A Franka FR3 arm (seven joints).
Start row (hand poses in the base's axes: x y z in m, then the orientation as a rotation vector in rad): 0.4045 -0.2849 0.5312 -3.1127 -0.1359 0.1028
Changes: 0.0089 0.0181 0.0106 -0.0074 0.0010 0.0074; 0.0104 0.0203 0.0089 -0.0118 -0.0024 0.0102; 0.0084 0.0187 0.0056 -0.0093 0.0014 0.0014; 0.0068 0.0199 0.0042 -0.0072 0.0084 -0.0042; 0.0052 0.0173 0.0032 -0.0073 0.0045 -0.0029; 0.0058 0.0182 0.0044 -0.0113 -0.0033 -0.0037; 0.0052 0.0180 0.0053 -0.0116 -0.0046 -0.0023; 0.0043 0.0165 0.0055 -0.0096 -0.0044 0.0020; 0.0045 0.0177 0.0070 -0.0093 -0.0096 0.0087
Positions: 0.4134 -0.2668 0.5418 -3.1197 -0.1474 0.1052; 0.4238 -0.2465 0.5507 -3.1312 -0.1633 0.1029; 0.4322 -0.2278 0.5563 3.1307 0.1650 -0.1058; 0.4390 -0.2079 0.5605 3.1240 0.1577 -0.1193; 0.4442 -0.1906 0.5637 3.1170 0.1524 -0.1267; 0.4500 -0.1724 0.5681 3.1062 0.1454 -0.1220; 0.4552 -0.1544 0.5734 3.0950 0.1405 -0.1153; 0.4595 -0.1379 0.5789 3.0853 0.1425 -0.1088; 0.4640 -0.1202 0.5859 3.0752 0.1545 -0.0940
